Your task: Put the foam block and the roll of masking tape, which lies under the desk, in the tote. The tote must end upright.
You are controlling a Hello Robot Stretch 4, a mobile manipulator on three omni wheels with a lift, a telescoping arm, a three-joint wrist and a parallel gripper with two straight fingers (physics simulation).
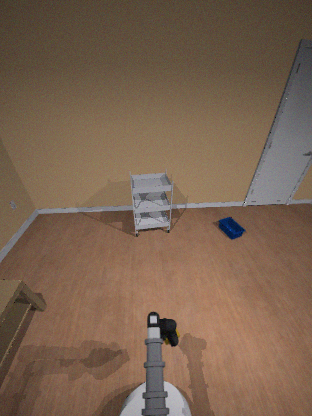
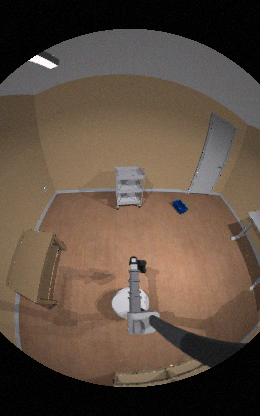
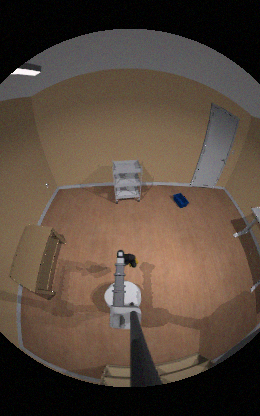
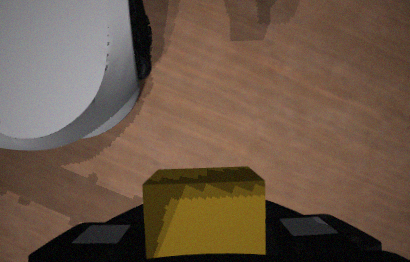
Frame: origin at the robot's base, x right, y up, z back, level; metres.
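Seen in the pictures: gripper, between the fingertips: (image 4: 204,214).
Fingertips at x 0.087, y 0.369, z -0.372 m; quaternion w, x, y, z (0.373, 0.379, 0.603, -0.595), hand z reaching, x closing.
A point is followed by its place in that frame.
My gripper (image 1: 170,332) {x 0.087, y 0.369, z -0.372 m} (image 2: 141,266) {x 0.087, y 0.369, z -0.372 m} (image 3: 130,259) {x 0.087, y 0.369, z -0.372 m} (image 4: 204,214) {x 0.087, y 0.369, z -0.372 m} is shut on the yellow foam block (image 4: 205,217) {x 0.074, y 0.414, z -0.365 m}, which sits between the two fingers, in the air above the floor near my round base. The blue tote (image 1: 237,233) {x 1.094, y 0.084, z -1.482 m} (image 2: 181,210) {x 1.060, y 0.070, z -1.481 m} (image 3: 182,204) {x 1.068, y 0.078, z -1.470 m} stands upright on the floor ahead and to the right, well away from the gripper. The brown desk (image 1: 9,291) {x -1.018, y 0.421, z -0.627 m} (image 2: 30,260) {x -1.190, y 0.422, z -0.274 m} (image 3: 32,255) {x -1.143, y 0.422, z -0.252 m} is at the left. The roll of masking tape does not show; the floor under the desk is mostly hidden.
A white three-tier cart (image 1: 152,188) {x 0.016, y 0.679, z -1.603 m} (image 2: 130,173) {x 0.024, y 0.634, z -1.781 m} (image 3: 127,167) {x 0.017, y 0.634, z -1.770 m} stands by the far wall, left of the tote. A grey door (image 1: 280,135) {x 1.728, y 1.123, z -2.230 m} is behind the tote to the right. A white table (image 2: 256,217) {x 2.455, y 0.691, z -0.712 m} shows partly at the right edge. A wooden shelf unit shows behind my base.
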